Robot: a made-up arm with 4 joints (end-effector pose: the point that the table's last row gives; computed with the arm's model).
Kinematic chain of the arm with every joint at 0, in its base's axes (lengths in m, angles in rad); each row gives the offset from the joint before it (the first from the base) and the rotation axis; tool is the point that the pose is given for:
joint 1: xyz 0 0 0.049 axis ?
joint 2: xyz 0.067 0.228 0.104 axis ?
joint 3: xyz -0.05 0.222 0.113 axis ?
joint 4: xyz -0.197 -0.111 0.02 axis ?
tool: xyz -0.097 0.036 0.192
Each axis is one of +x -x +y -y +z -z.
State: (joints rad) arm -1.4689 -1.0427 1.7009 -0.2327
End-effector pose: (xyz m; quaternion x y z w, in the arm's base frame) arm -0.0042 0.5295 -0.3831 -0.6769 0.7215 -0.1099 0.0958
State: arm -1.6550 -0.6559 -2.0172 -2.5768
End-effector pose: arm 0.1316 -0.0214 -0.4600 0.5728 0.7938 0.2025 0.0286
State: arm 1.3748 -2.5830 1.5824 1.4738
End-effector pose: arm 0.0840 -0.4404 0.4502 0.0919 0.2293 0.6652 0.7046
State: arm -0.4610 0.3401 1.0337 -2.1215
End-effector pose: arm -0.1266 0.6922 0.1660 -0.8005 0.4372 0.2602 0.3168
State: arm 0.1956 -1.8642 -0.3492 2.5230
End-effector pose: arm 0.1783 -0.0387 0.0493 -0.6033 -0.6850 -0.4082 0.0131
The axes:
joint 1: +x
joint 2: -z
joint 3: +y
joint 4: +x

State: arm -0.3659 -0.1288 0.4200 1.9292
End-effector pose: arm -0.2439 0.2147 0.3142 0.6780 0.1428 -0.1638 0.7022
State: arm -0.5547 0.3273 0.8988 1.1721
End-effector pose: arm -0.0757 0.4657 0.3799 0.3374 0.1670 -0.4211 0.8252
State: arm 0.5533 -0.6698 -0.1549 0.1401
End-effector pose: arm -0.3003 -0.1254 0.4232 0.3439 -0.1387 0.3057 0.8769
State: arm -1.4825 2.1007 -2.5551 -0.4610
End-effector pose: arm 0.2150 -0.0894 0.0127 0.5870 0.5379 -0.0139 0.6049
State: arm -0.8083 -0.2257 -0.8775 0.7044
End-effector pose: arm -0.3102 0.1887 0.0137 0.0011 -0.2371 0.3638 0.9008
